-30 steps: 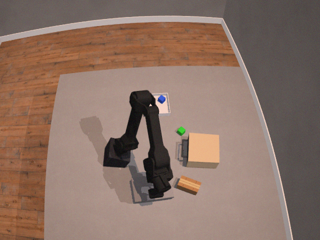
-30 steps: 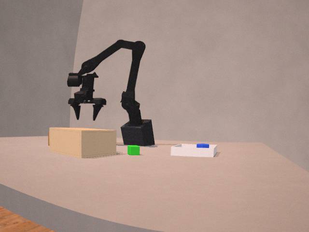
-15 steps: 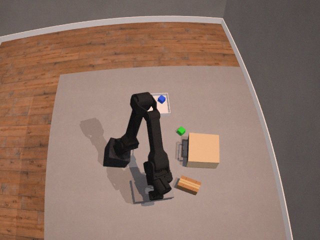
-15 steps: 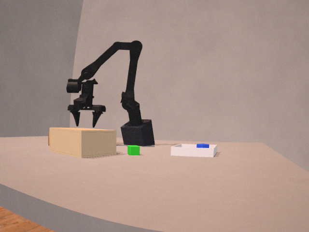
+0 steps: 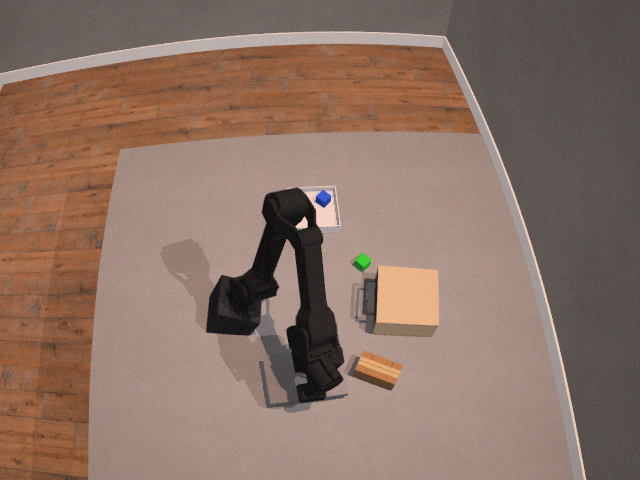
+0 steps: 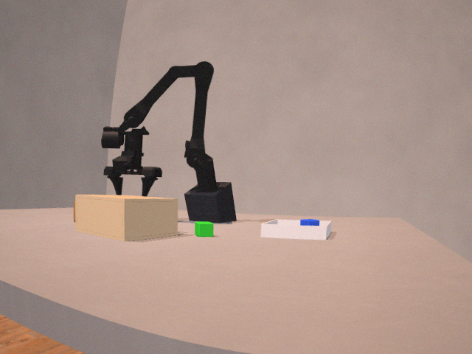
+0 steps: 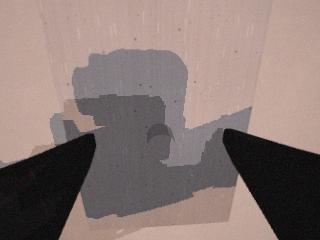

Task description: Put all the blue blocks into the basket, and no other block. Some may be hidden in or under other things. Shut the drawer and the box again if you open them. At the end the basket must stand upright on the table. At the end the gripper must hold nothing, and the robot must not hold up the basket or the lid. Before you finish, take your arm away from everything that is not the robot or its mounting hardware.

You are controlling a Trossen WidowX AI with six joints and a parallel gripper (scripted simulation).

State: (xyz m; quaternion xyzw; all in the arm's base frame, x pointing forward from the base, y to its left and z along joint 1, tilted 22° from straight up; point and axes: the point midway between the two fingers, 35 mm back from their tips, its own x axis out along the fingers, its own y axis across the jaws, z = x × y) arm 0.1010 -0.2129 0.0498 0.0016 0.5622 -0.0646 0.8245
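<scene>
My hand is 8 cm above the grey box. The rest, counted from my hand: tan drawer cabinet (32 cm ahead, 12 cm to the left, 6 cm below); knobbed lid (4 cm below); red block (20 cm ahead, 8 cm below, 4 cm to the right).
</scene>
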